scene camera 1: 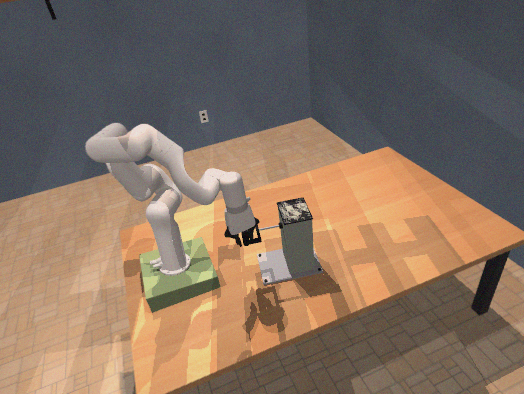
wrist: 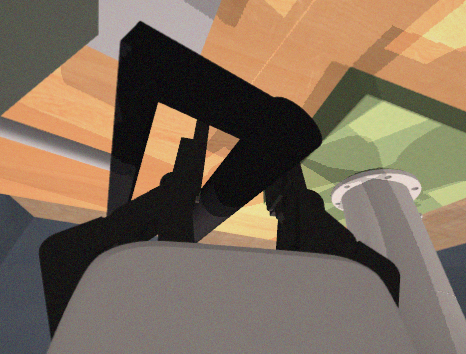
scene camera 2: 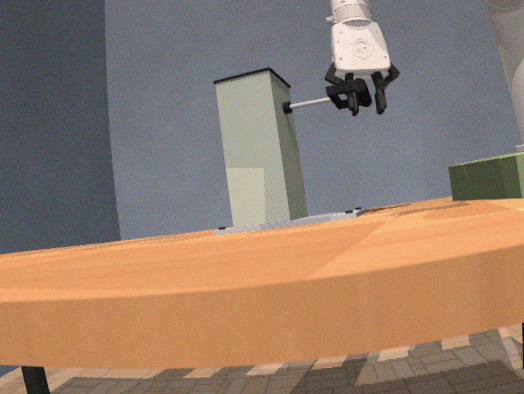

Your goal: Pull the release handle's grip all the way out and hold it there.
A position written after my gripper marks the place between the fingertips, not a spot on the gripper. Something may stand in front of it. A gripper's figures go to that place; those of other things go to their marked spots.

My gripper (scene camera 2: 368, 113): 75 cm from the lens. A grey base plate (scene camera 2: 359, 211): 70 cm from the lens.
